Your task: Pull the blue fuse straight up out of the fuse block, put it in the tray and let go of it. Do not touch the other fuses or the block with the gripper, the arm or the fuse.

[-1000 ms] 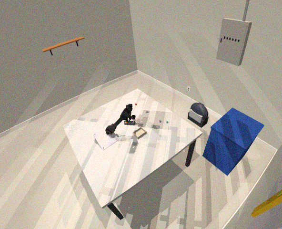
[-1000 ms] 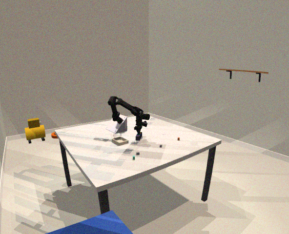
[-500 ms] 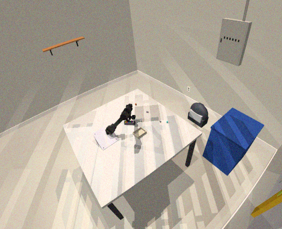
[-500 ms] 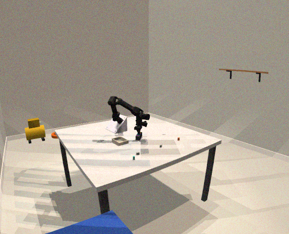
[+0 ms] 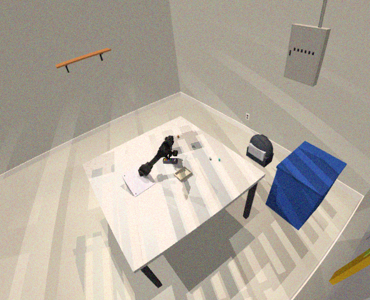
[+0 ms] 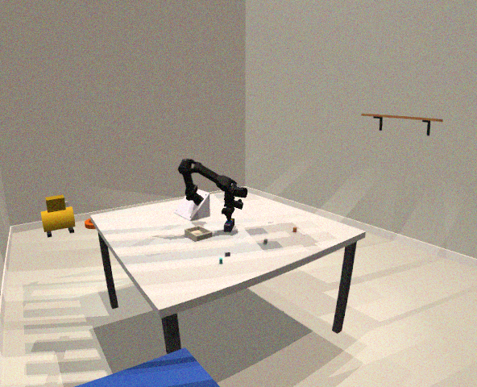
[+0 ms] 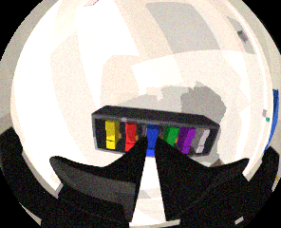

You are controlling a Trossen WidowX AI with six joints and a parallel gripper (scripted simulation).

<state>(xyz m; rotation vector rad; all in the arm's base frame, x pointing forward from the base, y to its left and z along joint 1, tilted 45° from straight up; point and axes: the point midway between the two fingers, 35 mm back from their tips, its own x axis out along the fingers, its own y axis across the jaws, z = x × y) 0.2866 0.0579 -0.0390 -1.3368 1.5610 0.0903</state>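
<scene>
The tray is 3 cm ahead of my gripper tip, 22 cm to the right of it and 4 cm below it. Round my gripper tip: blue fuse 1 cm below.
</scene>
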